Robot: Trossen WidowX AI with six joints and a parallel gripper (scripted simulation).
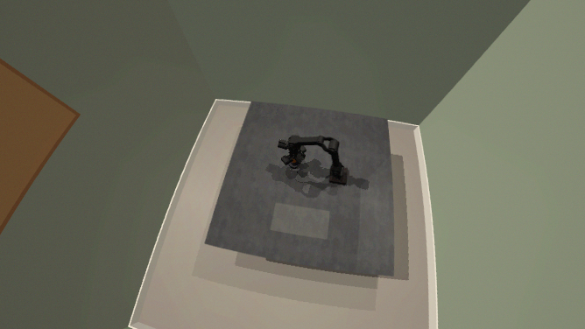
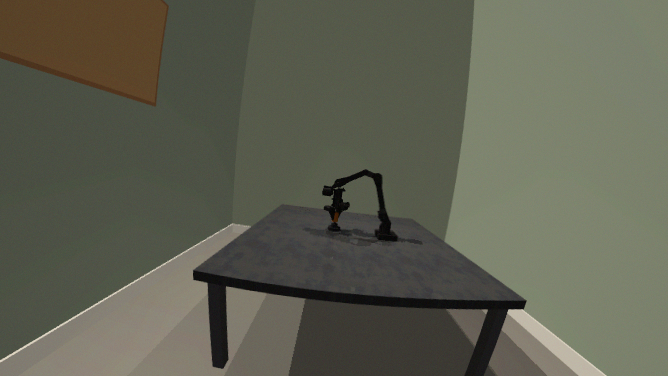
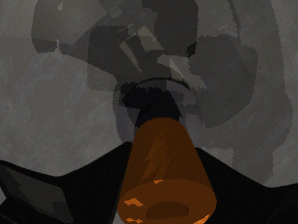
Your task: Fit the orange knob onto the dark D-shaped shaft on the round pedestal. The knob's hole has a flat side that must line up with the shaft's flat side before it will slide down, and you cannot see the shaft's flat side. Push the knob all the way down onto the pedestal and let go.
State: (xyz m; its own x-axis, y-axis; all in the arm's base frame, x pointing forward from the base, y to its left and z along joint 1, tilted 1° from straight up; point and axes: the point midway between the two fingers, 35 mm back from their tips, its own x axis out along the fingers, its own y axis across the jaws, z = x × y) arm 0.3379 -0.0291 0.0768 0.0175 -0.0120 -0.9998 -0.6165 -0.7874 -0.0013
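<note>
Now: the orange knob 20 mm above my gripper tip. Round my gripper tip: dark pedestal: 40 mm below.
</note>
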